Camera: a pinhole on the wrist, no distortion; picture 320 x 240 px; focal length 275.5 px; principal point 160.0 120.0 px. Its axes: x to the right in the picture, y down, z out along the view. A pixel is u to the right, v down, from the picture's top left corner.
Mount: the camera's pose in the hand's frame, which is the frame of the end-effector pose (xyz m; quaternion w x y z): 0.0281 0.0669 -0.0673 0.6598 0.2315 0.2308 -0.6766
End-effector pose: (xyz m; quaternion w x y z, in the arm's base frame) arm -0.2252 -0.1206 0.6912 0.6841 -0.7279 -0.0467 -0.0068
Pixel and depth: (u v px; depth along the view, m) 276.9 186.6 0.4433
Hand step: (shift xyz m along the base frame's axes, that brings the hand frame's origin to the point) 0.0902 0.1925 0.3544
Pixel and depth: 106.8 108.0 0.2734
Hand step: 0.0005 0.1842 0.0495
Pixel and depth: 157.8 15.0 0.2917
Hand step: -0.1024 0.1652 0.0916
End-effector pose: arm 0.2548 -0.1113 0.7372 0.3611 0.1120 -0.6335 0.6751
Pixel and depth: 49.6 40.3 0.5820
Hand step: 0.0025 -0.5565 0.0887
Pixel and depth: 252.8 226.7 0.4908
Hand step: 0.0173 -0.1523 0.4520
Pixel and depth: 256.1 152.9 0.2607
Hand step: 0.0406 -0.0677 0.1763
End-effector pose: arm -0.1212 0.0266 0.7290 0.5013 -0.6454 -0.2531 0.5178
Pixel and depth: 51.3 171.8 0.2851
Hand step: -0.1767 0.1642 -0.0051
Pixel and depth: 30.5 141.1 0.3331
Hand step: -0.2472 0.1640 0.0038
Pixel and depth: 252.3 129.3 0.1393
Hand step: 0.0087 0.0517 0.0387
